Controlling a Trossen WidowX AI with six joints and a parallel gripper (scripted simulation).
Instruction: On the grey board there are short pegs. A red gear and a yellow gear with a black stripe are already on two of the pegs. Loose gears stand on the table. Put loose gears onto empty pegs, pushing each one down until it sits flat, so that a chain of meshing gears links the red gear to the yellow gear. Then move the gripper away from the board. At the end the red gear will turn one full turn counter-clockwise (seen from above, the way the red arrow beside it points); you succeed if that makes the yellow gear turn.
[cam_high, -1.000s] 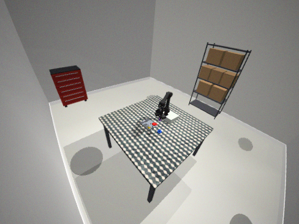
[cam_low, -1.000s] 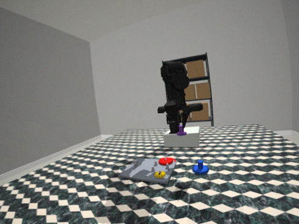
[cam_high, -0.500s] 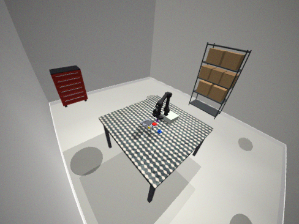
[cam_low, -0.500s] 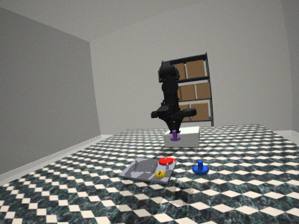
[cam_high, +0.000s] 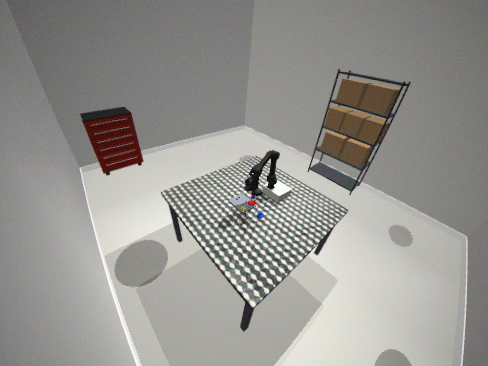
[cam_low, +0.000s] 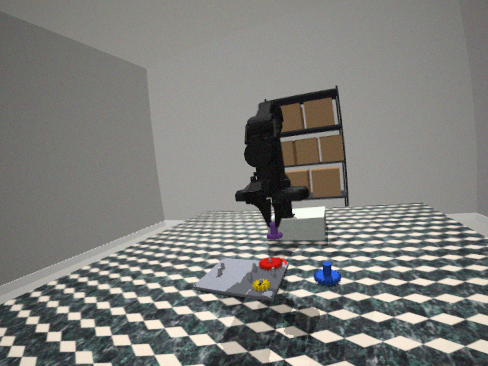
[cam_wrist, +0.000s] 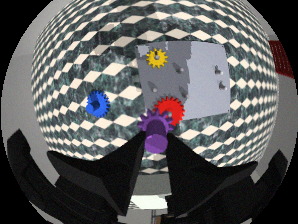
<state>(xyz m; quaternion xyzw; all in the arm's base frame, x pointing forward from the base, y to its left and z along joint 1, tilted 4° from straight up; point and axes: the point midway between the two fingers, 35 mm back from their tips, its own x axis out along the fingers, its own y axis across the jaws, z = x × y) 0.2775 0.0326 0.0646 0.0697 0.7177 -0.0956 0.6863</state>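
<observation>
Now: the red gear 2 cm behind my gripper tip, 2 cm to the right of it and 11 cm below it. Also, from my gripper tip: yellow gear 9 cm ahead, 2 cm to the right, 11 cm below; small purple gear 1 cm below; blue gear 2 cm ahead, 13 cm to the left, 11 cm below.
</observation>
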